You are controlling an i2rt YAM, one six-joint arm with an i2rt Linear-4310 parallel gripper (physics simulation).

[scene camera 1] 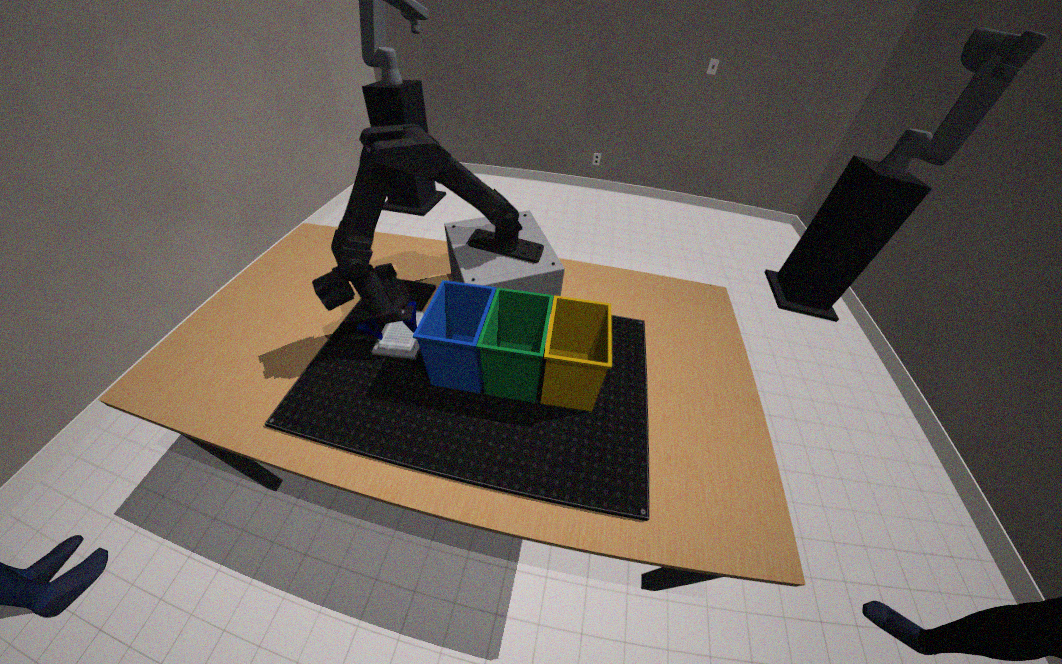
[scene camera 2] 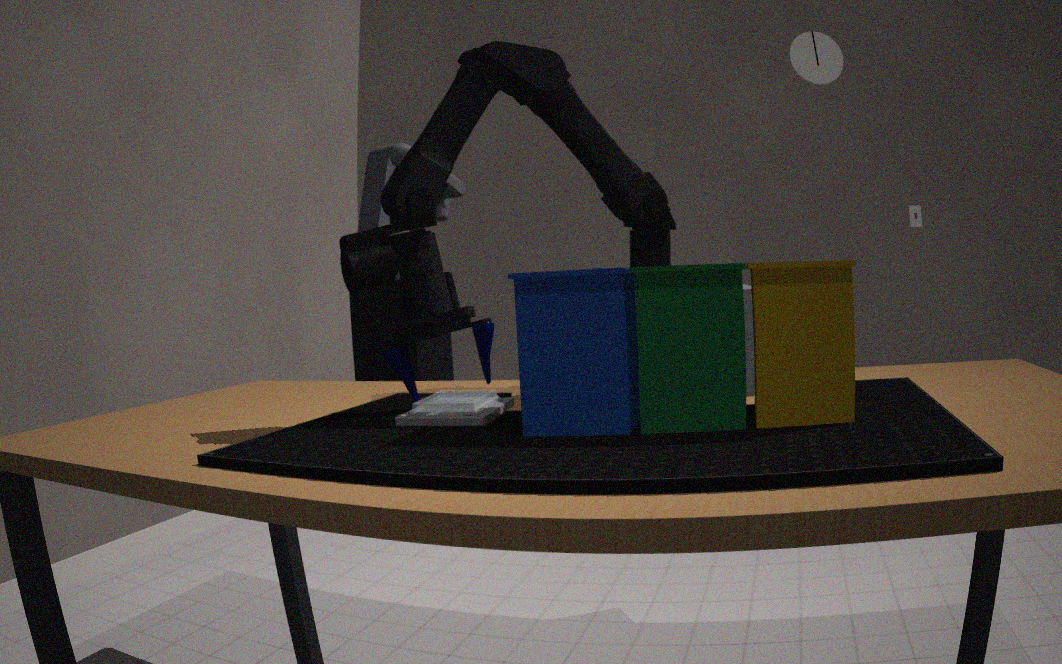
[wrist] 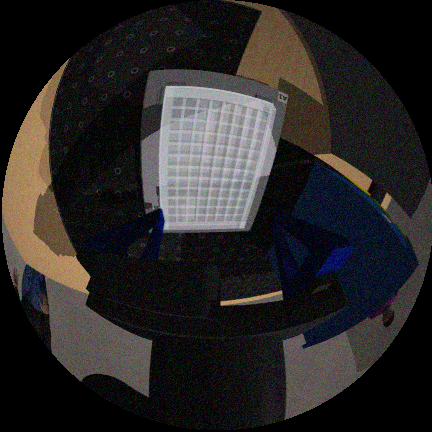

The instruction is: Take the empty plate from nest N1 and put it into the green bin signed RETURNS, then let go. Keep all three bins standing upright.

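Frame: origin at the arm's base, x ahead, y left, z up, level; millimetres.
Where they show: gripper, fingertip midpoint: point(scene camera 1: 399, 335) point(scene camera 2: 452, 392) point(wrist: 216, 214); arm's base at its link origin: point(scene camera 1: 506, 246).
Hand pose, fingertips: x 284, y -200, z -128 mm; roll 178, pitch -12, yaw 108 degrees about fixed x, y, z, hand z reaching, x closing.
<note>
Things, the pixels of their top centre, and the offset from my fingertips. Level surfaces: height alone.
- clear gridded plate at its top centre: point(wrist: 213, 167) point(scene camera 2: 456, 396) point(scene camera 1: 402, 327) 10 mm down, 35 mm back, 13 mm right
- green bin at its top centre: point(scene camera 2: 692, 265) point(scene camera 1: 517, 318) 144 mm up, 11 mm back, 313 mm left
- blue bin at its top centre: point(scene camera 2: 583, 270) point(wrist: 370, 302) point(scene camera 1: 457, 309) 144 mm up, 2 mm ahead, 182 mm left
- yellow bin at its top centre: point(scene camera 2: 797, 262) point(scene camera 1: 580, 327) 144 mm up, 24 mm back, 444 mm left
- black perforated mat at its surface level: 36 mm down
- wooden table at its surface level: 49 mm down
The clear gridded plate point(scene camera 1: 397, 336) point(scene camera 2: 454, 402) point(wrist: 215, 165) lies flat in its grey nest point(scene camera 1: 391, 353) point(scene camera 2: 442, 420) point(wrist: 150, 135). My gripper point(scene camera 1: 399, 330) point(scene camera 2: 452, 390) point(wrist: 216, 214) is open and empty. Its blue fingertips stand wide apart, low over one end of the plate, with one tip close to the plate's edge in the wrist view. The green bin point(scene camera 1: 512, 375) point(scene camera 2: 690, 360) stands upright between the blue bin point(scene camera 1: 454, 364) point(scene camera 2: 575, 360) point(wrist: 345, 210) and the yellow bin point(scene camera 1: 575, 383) point(scene camera 2: 802, 352), both upright. The bin signs and the nest's number are not readable.
The blue bin stands close beside the nest and the gripper's right finger. The bins and nest are on a black perforated mat point(scene camera 1: 469, 469) point(scene camera 2: 595, 469) on the wooden table point(scene camera 1: 689, 469). The arm's grey base box point(scene camera 1: 509, 274) is behind the bins.
</note>
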